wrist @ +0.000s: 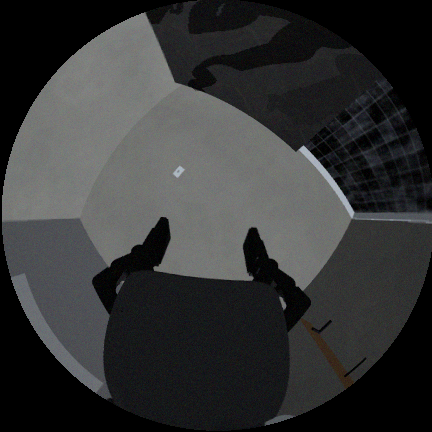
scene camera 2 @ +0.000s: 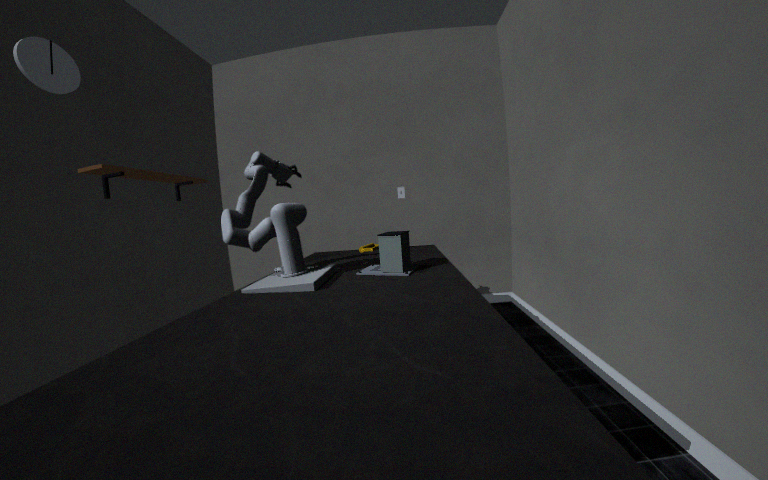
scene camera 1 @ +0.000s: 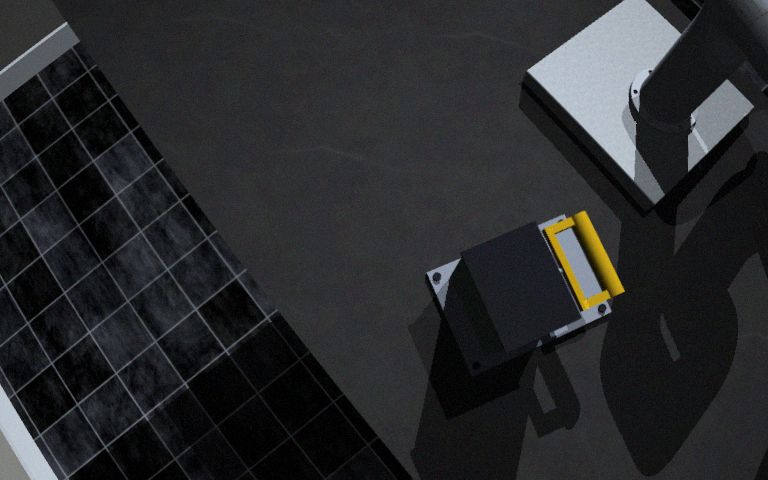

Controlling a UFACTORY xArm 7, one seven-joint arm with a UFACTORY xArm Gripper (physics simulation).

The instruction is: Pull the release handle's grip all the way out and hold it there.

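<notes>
The release handle's yellow grip [scene camera 1: 601,253] [scene camera 2: 368,247] is a bar with a frame, on the side of a dark box-shaped housing [scene camera 1: 518,285] [scene camera 2: 393,251] that faces the robot base. The housing stands on a light bolted plate [scene camera 1: 446,273] [scene camera 2: 368,271]. How far the grip is out is hard to tell. My gripper [scene camera 2: 295,177] [wrist: 207,232] is open and empty, high above the table and well apart from the grip. The gripper does not show in scene camera 1, and the grip does not show in the wrist view.
The arm stands on a pale square base plate [scene camera 1: 589,73] [scene camera 2: 283,283] beside the handle unit. The dark table [scene camera 1: 317,198] [scene camera 2: 339,367] ends at an edge above a tiled floor [scene camera 1: 113,283]. A wooden shelf [scene camera 2: 147,174] [wrist: 327,352] is on a wall.
</notes>
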